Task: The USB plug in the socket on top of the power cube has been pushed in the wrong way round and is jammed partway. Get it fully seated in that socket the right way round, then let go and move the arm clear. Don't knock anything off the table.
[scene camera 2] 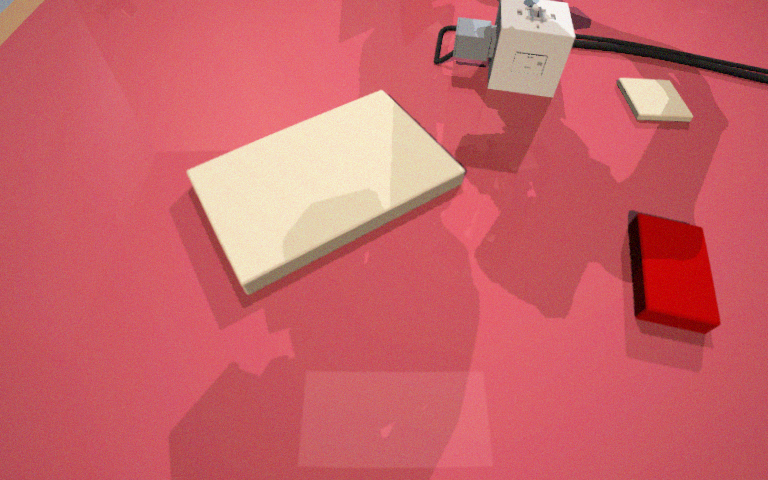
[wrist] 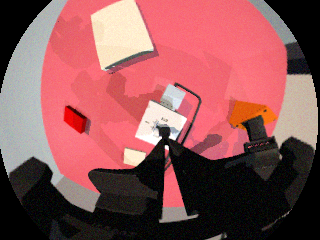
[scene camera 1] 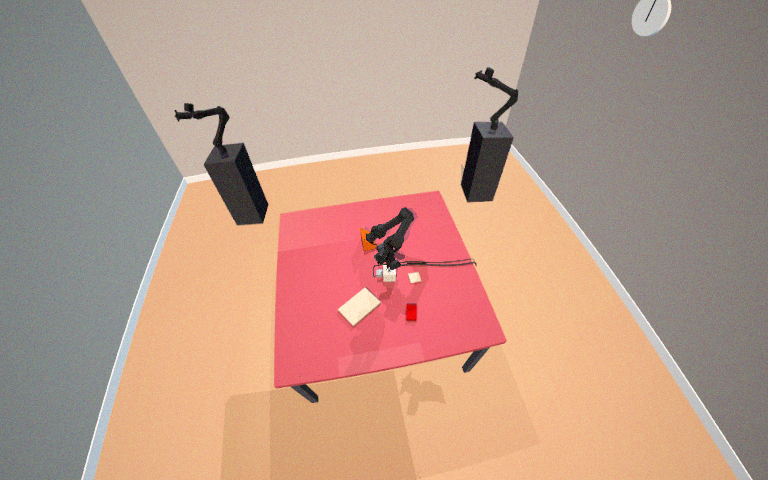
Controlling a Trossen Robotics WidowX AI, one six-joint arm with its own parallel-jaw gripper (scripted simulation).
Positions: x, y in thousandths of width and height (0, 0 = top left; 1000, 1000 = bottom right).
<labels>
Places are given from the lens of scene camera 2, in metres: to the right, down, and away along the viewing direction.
cream slab (scene camera 2: 361, 426): -0.09, -0.03, 0.35
cream tile (scene camera 2: 846, 207): 0.31, -0.16, 0.46
red block (scene camera 2: 877, 595): 0.23, 0.04, 0.31
The marked spots on the cream slab and the cream tile are 0.43 m apart.
</labels>
